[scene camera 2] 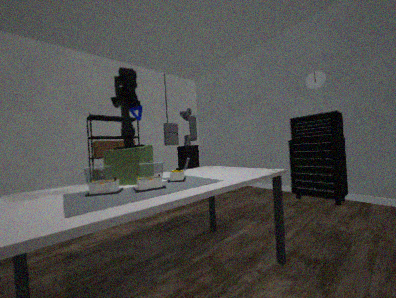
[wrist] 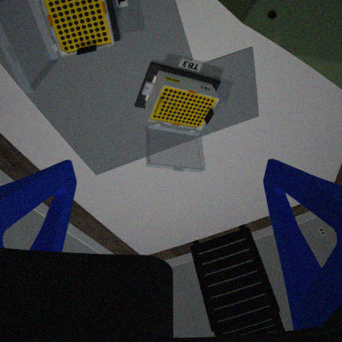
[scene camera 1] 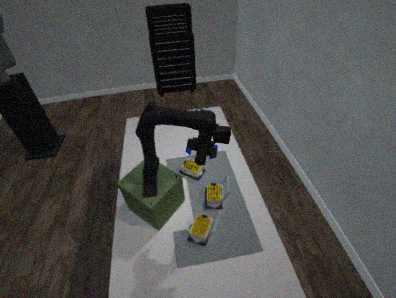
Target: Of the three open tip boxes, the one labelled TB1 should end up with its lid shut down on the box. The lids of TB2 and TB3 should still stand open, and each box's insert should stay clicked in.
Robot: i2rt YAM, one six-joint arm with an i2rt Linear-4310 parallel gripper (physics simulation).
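Note:
The TB1 box stands in the middle of the row, its clear lid open; its label is mostly cut off in the wrist view. The TB3 box is at the far end, its lid open. The third box, TB2, is at the near end with its lid up. Yellow inserts sit in the boxes; whether they are clicked in is too small to tell. My gripper is wide open and empty, high above the far end near TB3.
The boxes stand on a grey mat on the white table. The arm stands on a green block beside the mat. A black cabinet stands beyond the table.

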